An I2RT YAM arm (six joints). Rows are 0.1 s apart.
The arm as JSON. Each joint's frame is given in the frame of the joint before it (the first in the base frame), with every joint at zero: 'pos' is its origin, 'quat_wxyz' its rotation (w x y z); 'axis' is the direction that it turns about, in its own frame. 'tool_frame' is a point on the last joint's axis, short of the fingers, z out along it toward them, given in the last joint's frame.
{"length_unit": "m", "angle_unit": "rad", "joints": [
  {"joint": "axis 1", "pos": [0.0, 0.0, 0.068], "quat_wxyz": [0.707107, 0.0, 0.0, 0.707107], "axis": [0.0, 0.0, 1.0]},
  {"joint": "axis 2", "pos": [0.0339, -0.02, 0.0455], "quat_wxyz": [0.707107, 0.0, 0.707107, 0.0], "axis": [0.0, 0.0, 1.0]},
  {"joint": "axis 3", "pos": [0.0, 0.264, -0.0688], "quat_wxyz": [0.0, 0.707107, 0.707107, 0.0], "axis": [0.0, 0.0, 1.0]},
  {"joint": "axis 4", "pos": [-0.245, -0.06, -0.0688], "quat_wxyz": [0.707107, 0.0, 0.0, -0.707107], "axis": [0.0, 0.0, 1.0]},
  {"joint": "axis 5", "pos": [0.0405, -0.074, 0.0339], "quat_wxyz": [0.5, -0.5, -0.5, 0.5], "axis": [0.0, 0.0, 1.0]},
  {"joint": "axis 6", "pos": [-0.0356, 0.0, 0.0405], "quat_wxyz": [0.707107, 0.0, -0.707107, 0.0], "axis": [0.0, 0.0, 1.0]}
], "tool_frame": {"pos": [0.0, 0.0, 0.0], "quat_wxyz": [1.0, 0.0, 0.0, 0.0]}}
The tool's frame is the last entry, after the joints.
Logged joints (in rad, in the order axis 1, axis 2, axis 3, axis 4, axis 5, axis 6), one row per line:
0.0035, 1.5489, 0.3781, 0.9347, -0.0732, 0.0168
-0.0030, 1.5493, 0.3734, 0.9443, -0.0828, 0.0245
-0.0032, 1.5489, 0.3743, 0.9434, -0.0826, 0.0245
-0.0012, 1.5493, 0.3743, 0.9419, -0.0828, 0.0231
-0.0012, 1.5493, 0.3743, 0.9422, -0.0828, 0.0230
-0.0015, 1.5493, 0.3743, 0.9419, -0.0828, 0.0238
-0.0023, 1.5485, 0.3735, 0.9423, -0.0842, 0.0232
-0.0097, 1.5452, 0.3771, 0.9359, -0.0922, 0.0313
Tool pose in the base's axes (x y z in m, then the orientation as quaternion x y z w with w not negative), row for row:
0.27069, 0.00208, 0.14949, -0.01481, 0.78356, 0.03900, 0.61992
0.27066, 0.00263, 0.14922, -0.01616, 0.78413, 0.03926, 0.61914
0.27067, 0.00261, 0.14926, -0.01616, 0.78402, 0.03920, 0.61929
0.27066, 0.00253, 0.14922, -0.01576, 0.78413, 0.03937, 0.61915
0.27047, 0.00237, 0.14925, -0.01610, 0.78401, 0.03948, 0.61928
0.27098, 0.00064, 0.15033, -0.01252, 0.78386, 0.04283, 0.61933
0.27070, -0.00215, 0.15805, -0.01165, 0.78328, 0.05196, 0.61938
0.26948, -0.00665, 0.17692, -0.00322, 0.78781, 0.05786, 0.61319
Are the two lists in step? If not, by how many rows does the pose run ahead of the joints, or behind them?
The pose runs 2 rows ahead of the joints: the pose in row i belongs to the joints in row i + 2.
